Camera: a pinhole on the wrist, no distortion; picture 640 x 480 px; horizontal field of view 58.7 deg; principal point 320.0 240.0 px. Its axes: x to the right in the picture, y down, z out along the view. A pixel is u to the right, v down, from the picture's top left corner.
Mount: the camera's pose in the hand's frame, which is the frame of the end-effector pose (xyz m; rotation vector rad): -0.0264 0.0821 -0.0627 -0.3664 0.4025 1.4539
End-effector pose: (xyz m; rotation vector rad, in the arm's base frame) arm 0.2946 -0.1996 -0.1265 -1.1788 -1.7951 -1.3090
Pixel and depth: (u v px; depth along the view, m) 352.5 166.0 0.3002
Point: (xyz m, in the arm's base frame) 0.5033 0.0176 -0.0716
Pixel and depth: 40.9 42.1 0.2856
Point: 0.3485 0.0739 -0.1096
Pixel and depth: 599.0 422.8 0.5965
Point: 0.9530 0.1265 -0.1232
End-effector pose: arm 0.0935 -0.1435 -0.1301 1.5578 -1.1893 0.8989
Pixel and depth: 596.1 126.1 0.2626
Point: -0.1969 -0.2843 -0.0405
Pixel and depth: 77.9 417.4 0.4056
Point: -0.0711 -0.4752 -0.3408
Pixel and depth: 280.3 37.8 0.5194
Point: -0.1293 -0.6081 -0.0134
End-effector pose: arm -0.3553 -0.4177 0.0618 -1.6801 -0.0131 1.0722
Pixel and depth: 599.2 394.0 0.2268
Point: -0.5920 -0.5083 -0.1204
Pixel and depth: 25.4 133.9 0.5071
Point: -0.6825 -0.0294 -0.0490
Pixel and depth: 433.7 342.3 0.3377
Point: -0.6739 -0.4226 -0.1329
